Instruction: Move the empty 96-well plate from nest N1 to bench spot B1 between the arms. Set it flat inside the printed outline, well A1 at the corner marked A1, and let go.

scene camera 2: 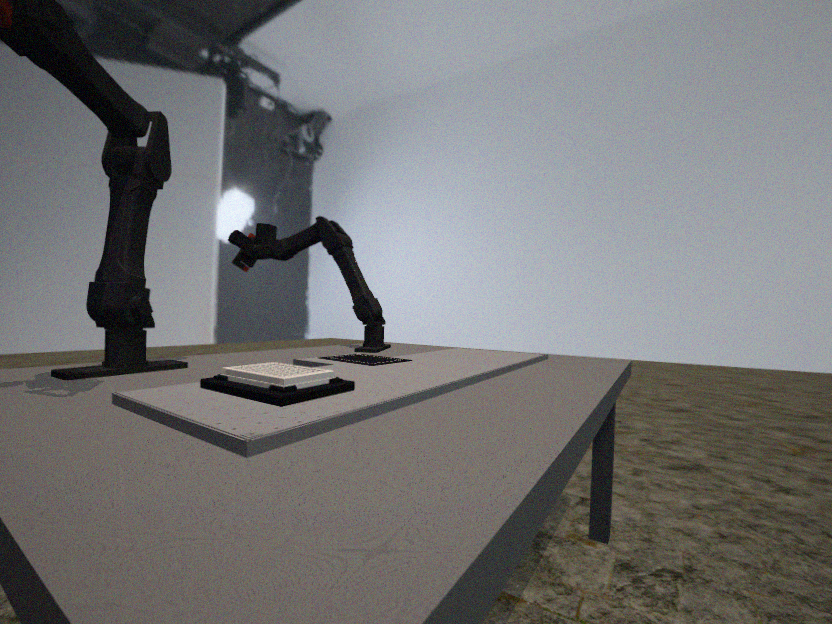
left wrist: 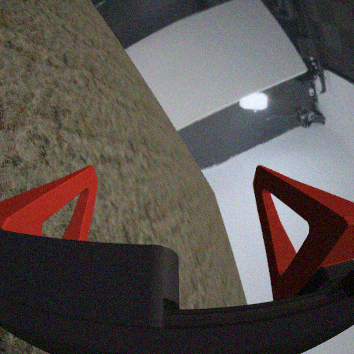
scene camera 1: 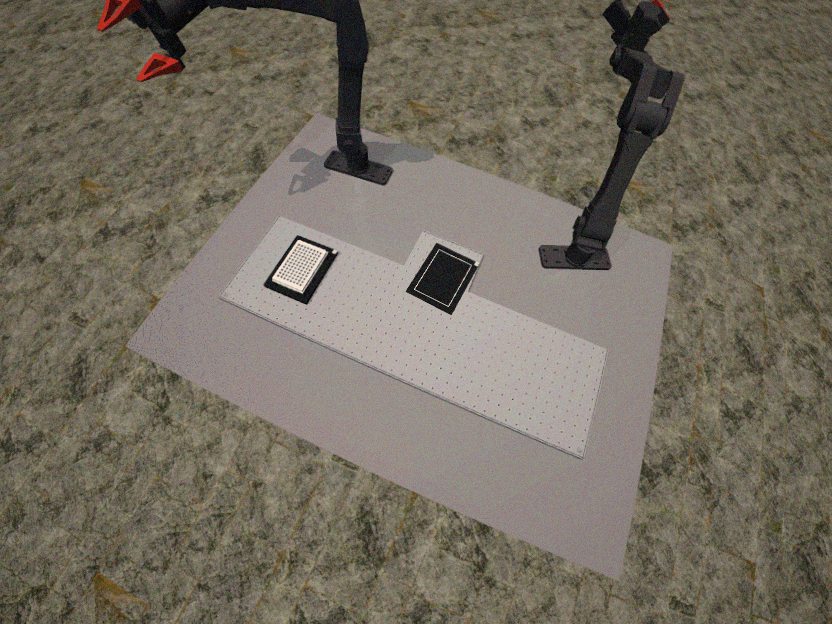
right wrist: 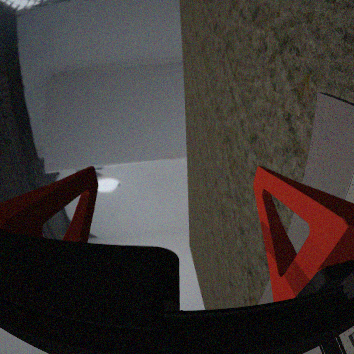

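Pixels of known places: left gripper, fingertip midpoint: (left wrist: 174, 174); right gripper, fingertip midpoint: (scene camera 1: 120, 57) (right wrist: 175, 174); left arm's base, origin of the base link: (scene camera 2: 373, 349) (scene camera 1: 574, 258); right arm's base, origin of the base link: (scene camera 2: 125, 371) (scene camera 1: 358, 168).
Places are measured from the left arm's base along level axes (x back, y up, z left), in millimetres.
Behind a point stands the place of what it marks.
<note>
The white 96-well plate (scene camera 1: 300, 265) @[x -63, y 37, z -729 mm] (scene camera 2: 277, 373) @[x -74, y 38, z -757 mm] sits flat in the black nest N1 (scene camera 1: 294, 296) @[x -142, y 25, z -737 mm] (scene camera 2: 282, 397) @[x -112, y 23, z -817 mm], on the left part of the perforated board. Bench spot B1 (scene camera 1: 444, 276) @[x -75, y 14, z -370 mm] (scene camera 2: 366, 359) @[x -84, y 15, z -385 mm] is a black pad with a thin white printed outline; a small white tag (scene camera 1: 477, 263) @[x -34, y 15, z -281 mm] is at its upper right corner in scene camera 1. My right gripper (right wrist: 175, 174) @[x 104, y 454, z -982 mm] (scene camera 1: 118, 47) @[x 104, y 454, z -982 mm] is open and empty, raised high at the upper left of scene camera 1, away from the plate. My left gripper (left wrist: 174, 174) @[x 615, y 343, z 208 mm] is open and empty, raised high at the upper right of scene camera 1, facing away from the board.
The light perforated board (scene camera 1: 510, 362) @[x -301, y 13, z -226 mm] (scene camera 2: 181, 411) @[x -26, y 13, z -863 mm] lies on the grey table (scene camera 1: 376, 429) @[x -448, y 0, z -533 mm] (scene camera 2: 322, 510) @[x -228, y 0, z -992 mm], its edge slightly raised. The right arm's base (scene camera 1: 358, 167) @[x 273, y 34, z -605 mm] (scene camera 2: 120, 369) @[x 279, y 9, z -643 mm] and the left arm's base (scene camera 1: 575, 257) @[x -23, y 40, z -21 mm] (scene camera 2: 372, 347) @[x -7, y 10, z -43 mm] stand behind the board in scene camera 1.
</note>
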